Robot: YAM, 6 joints.
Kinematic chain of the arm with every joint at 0, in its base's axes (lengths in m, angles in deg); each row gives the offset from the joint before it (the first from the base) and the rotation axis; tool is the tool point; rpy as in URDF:
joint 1: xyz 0 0 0.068 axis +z
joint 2: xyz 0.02 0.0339 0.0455 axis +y
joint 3: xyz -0.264 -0.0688 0 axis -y
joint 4: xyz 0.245 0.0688 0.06 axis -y
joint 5: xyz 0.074 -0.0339 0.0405 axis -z
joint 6: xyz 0.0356 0 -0.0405 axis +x
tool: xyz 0 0 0 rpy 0 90 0
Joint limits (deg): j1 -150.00..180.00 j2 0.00..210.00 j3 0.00..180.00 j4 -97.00..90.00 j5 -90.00..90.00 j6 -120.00..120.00
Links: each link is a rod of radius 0.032 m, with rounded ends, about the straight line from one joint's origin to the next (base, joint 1, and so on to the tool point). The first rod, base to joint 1, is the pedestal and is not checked.
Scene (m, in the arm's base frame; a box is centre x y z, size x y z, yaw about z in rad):
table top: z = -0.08
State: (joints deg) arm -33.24 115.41 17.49 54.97 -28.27 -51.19
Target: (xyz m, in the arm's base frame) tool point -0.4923 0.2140 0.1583
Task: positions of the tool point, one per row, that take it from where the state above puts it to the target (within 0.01 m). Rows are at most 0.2 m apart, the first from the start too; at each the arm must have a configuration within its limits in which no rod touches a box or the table.
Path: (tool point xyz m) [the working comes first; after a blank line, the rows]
Joints at the target: -21.85 0.00 137.16 90.00 -25.67 -51.19
Straight joint move there: clear.

1: 0.2751 -0.1520 0.1335
2: 0.2955 -0.1563 0.2751
3: 0.2547 -0.1249 0.4225
4: 0.1530 -0.0636 0.5416
5: 0.0051 0.0154 0.6034
6: -0.1632 0.0960 0.5904
7: -0.3208 0.1627 0.5007
8: -0.4378 0.2038 0.3479
9: -0.4923 0.2140 0.1583

